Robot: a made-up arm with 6 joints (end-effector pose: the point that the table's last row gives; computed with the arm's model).
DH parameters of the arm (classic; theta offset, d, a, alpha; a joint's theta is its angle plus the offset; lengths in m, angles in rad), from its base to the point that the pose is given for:
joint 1: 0 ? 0 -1.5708
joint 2: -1.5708 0 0.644 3.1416
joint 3: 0 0 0 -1.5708
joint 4: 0 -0.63 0 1.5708
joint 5: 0 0.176 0 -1.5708
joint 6: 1.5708 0 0 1.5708
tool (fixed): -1.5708 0 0 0
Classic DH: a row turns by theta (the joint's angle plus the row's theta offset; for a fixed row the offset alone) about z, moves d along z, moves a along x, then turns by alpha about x.
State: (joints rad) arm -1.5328 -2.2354 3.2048 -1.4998 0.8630 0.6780
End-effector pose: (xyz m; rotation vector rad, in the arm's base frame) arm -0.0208 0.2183 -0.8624 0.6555 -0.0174 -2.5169
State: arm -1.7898 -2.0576 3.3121 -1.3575 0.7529 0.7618
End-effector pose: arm 0.0332 0.3209 -0.7831 0.6732 0.1748 -2.5847
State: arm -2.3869 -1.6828 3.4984 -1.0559 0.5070 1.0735
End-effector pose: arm 0.2990 0.4002 -0.5812 0.9435 0.7497 -2.5548
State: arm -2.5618 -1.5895 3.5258 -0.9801 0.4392 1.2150
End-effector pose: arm 0.3908 0.3731 -0.5269 1.0756 0.9267 -2.4550
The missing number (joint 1, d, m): 0.122
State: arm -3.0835 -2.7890 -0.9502 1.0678 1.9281 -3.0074
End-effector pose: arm 0.5321 0.1159 0.0843 -0.0867 0.6300 -0.9867
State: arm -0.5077 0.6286 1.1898 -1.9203 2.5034 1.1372
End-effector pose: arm 0.9032 -0.4335 0.8382 1.0301 -0.6432 -2.8139
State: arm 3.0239 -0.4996 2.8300 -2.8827 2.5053 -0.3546
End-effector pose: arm 0.9094 -0.2788 0.6138 -0.0240 -2.1964 0.6549
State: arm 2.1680 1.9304 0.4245 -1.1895 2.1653 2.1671
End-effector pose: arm -0.2161 0.4343 -0.7439 -1.5837 -1.2052 -0.0463
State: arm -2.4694 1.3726 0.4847 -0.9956 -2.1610 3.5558
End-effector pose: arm -0.7751 -0.4945 -0.3331 -0.9843 -0.0813 -0.1728
